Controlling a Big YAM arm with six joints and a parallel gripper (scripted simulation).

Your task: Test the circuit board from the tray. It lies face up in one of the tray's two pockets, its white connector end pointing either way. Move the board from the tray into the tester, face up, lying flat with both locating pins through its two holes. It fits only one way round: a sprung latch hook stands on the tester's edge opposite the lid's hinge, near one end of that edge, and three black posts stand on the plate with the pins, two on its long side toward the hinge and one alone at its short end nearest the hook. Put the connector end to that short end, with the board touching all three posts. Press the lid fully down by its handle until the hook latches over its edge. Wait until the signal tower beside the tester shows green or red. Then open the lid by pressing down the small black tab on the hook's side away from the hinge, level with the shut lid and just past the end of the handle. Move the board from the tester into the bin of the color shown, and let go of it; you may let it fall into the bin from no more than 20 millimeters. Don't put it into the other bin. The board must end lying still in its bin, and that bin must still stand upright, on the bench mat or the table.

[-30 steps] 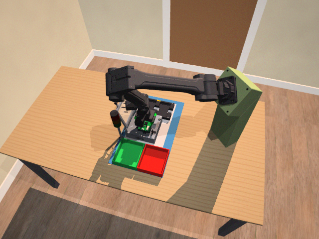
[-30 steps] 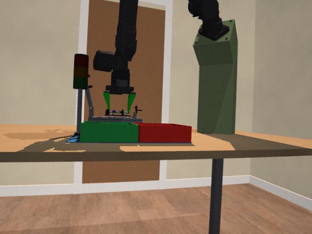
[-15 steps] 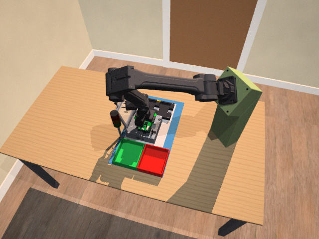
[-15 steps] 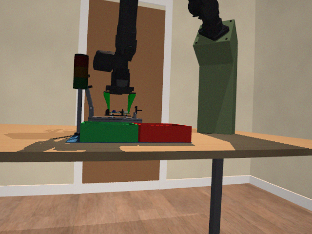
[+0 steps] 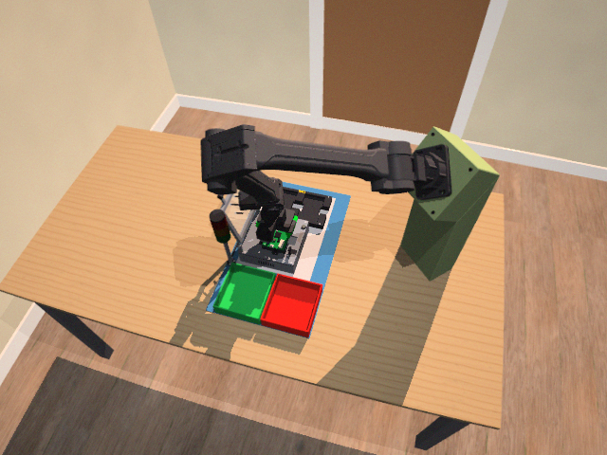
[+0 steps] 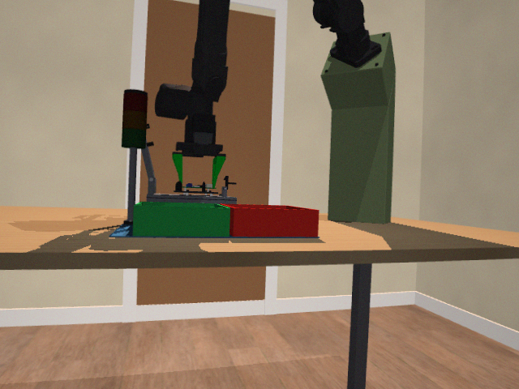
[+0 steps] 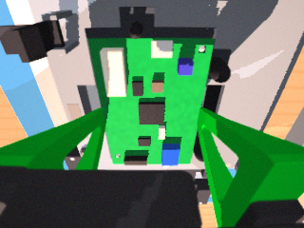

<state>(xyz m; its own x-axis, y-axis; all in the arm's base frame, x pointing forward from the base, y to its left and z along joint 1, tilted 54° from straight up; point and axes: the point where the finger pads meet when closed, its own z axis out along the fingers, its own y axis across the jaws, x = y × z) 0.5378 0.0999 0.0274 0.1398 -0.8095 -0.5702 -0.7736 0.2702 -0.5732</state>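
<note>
Right now my hand is right at the green circuit board. Round my hand: latch hook: 70 mm behind, 50 mm to the left; then tester plate: 10 mm to the left, 10 mm below; then tester lid: 120 mm ahead, 100 mm above, 20 mm to the left.
</note>
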